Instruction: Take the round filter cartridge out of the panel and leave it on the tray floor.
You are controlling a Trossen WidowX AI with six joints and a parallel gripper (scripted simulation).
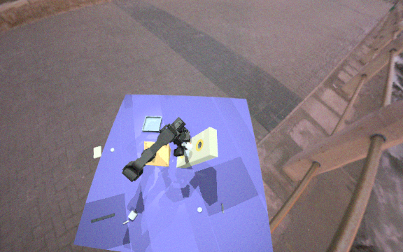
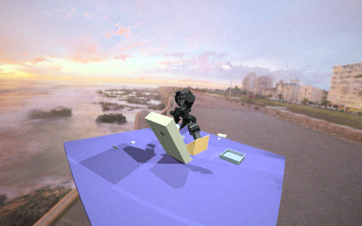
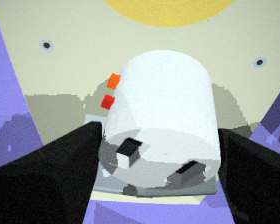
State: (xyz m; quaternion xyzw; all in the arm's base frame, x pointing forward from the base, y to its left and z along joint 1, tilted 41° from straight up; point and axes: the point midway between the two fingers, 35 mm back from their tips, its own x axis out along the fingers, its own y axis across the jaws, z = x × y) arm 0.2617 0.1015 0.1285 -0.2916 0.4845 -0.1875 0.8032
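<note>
The light-blue tray lies 33 cm behind my gripper tip, 29 cm to the left of it and 21 cm below it. Round my gripper tip: service panel: 7 cm below, 5 cm ahead; round filter cartridge: right at my gripper tip; thin stick: 37 cm to the right, 24 cm ahead, 21 cm below.
</note>
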